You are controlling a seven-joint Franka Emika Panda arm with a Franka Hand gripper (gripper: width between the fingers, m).
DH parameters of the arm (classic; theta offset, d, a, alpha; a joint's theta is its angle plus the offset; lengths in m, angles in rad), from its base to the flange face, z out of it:
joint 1: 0 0.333 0 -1.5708
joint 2: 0 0 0 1.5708
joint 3: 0 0.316 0.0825 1.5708
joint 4: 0 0 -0.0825 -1.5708
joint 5: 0 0.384 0 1.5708
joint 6: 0 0 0.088 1.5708
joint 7: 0 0.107 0 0
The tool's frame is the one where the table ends.
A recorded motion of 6 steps. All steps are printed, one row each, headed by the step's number.
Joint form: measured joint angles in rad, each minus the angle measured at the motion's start. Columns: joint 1, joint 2, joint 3, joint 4, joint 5, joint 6, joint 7.
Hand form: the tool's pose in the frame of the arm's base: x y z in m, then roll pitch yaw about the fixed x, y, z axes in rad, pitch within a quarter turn. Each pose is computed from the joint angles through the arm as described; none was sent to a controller.
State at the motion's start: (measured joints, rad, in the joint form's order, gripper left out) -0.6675 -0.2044 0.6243 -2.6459 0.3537 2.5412 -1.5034
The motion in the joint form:
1: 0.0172 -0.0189 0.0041 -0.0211 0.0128 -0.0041 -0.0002
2: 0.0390 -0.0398 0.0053 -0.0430 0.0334 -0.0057 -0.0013
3: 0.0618 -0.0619 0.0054 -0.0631 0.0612 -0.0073 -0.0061
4: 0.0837 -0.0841 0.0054 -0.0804 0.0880 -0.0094 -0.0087
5: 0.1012 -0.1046 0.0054 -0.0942 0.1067 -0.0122 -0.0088
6: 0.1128 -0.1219 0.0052 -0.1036 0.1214 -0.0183 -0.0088
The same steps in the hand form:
1: 0.4160 -0.0222 0.3028 3.0912 -0.0990 1.1803
2: 0.4089 -0.0143 0.3013 3.0952 -0.0982 1.1850
3: 0.4022 -0.0068 0.3008 3.0965 -0.1022 1.1878
4: 0.3964 0.0002 0.3013 3.0954 -0.1069 1.1888
5: 0.3916 0.0056 0.3024 3.0927 -0.1087 1.1899
6: 0.3880 0.0090 0.3039 3.0919 -0.1106 1.1889

